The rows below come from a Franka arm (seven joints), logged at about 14 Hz.
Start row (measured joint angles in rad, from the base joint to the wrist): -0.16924, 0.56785, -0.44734, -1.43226, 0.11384, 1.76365, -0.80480
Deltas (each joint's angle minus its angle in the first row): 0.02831, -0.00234, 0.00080, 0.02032, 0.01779, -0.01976, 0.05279; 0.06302, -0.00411, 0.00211, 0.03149, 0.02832, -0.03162, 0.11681; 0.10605, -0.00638, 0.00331, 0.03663, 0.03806, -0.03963, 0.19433; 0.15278, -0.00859, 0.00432, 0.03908, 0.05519, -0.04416, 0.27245; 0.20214, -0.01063, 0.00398, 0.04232, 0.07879, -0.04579, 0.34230; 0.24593, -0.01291, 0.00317, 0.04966, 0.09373, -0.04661, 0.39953; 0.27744, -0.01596, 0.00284, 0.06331, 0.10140, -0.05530, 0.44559; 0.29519, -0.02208, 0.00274, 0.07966, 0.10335, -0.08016, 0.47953; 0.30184, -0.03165, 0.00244, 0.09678, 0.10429, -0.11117, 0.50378; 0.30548, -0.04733, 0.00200, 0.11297, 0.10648, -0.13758, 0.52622; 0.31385, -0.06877, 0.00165, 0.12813, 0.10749, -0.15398, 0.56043; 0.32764, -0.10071, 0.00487, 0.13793, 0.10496, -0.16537, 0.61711; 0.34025, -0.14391, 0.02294, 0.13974, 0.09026, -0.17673, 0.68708; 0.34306, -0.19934, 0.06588, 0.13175, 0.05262, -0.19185, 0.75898; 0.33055, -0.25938, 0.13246, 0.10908, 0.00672, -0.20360, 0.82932
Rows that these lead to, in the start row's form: -0.14093, 0.56551, -0.44654, -1.41194, 0.13163, 1.74389, -0.75201; -0.10622, 0.56374, -0.44523, -1.40077, 0.14216, 1.73203, -0.68799; -0.06319, 0.56147, -0.44403, -1.39563, 0.15190, 1.72402, -0.61047; -0.01646, 0.55926, -0.44302, -1.39318, 0.16903, 1.71949, -0.53235; 0.03290, 0.55722, -0.44336, -1.38994, 0.19263, 1.71786, -0.46250; 0.07669, 0.55494, -0.44417, -1.38260, 0.20757, 1.71704, -0.40527; 0.10820, 0.55189, -0.44450, -1.36895, 0.21524, 1.70835, -0.35921; 0.12595, 0.54577, -0.44460, -1.35260, 0.21719, 1.68349, -0.32527; 0.13260, 0.53620, -0.44490, -1.33548, 0.21813, 1.65248, -0.30102; 0.13624, 0.52052, -0.44534, -1.31929, 0.22032, 1.62607, -0.27858; 0.14461, 0.49908, -0.44569, -1.30413, 0.22133, 1.60967, -0.24437; 0.15840, 0.46714, -0.44247, -1.29433, 0.21880, 1.59828, -0.18769; 0.17101, 0.42394, -0.42440, -1.29252, 0.20410, 1.58692, -0.11772; 0.17382, 0.36851, -0.38146, -1.30051, 0.16646, 1.57180, -0.04582; 0.16131, 0.30847, -0.31488, -1.32318, 0.12056, 1.56005, 0.02452
